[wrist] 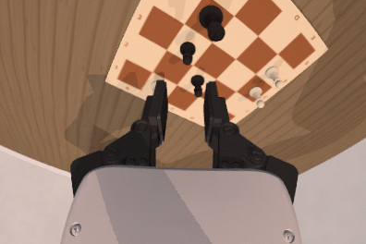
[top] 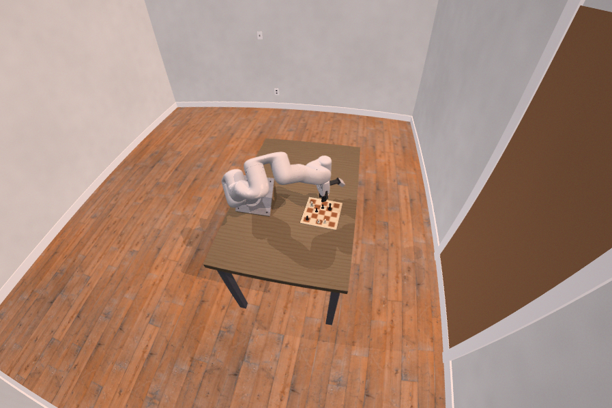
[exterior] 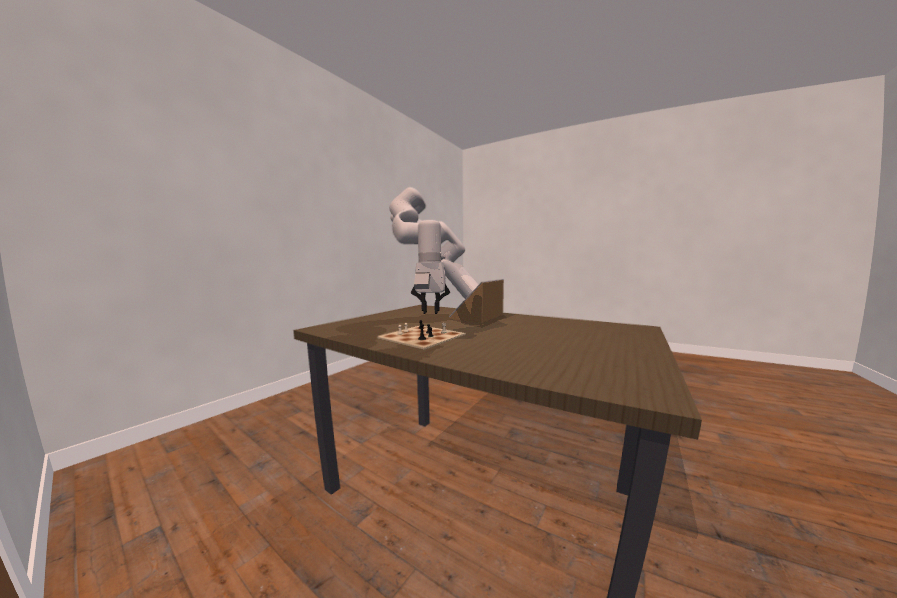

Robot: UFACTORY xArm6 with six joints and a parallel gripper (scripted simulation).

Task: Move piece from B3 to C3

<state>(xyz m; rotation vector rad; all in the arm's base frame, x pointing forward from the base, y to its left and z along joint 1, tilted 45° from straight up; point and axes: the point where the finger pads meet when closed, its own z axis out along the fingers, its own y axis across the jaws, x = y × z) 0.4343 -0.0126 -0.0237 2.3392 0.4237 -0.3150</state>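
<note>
Right now the tall black piece is 5 cm ahead of my hand, 1 cm to the right of it and 7 cm below it. The rest, counted from my hand: chessboard: 4 cm to the right, 10 cm below; white piece: 7 cm behind, 1 cm to the left, 8 cm below.
</note>
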